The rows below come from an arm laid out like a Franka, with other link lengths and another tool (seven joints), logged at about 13 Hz.
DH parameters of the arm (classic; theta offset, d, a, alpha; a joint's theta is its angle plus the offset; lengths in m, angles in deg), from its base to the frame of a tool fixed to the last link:
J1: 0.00 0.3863 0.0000 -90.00
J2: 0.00 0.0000 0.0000 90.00
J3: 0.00 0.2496 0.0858 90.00
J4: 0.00 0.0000 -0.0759 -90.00
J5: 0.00 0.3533 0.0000 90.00
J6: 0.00 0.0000 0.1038 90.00
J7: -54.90 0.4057 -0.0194 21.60
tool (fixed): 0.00 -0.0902 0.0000 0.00
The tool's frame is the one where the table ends.
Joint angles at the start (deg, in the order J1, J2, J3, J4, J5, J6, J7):
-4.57, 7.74, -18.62, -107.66, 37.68, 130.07, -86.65
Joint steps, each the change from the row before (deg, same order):
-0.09, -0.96, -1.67, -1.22, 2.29, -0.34, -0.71
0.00, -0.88, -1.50, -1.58, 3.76, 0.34, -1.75
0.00, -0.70, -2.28, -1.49, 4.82, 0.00, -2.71
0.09, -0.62, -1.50, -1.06, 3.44, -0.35, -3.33
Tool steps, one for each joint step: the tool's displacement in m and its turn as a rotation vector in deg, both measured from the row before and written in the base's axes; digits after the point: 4 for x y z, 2 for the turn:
-0.0079, -0.0135, 0.0027, 1.94, -0.69, -2.00
-0.0049, -0.0104, 0.0029, 2.39, -1.66, -1.95
-0.0064, -0.0169, 0.0038, 2.73, -2.25, -2.34
-0.0039, -0.0075, 0.0044, 1.27, -2.16, -0.28

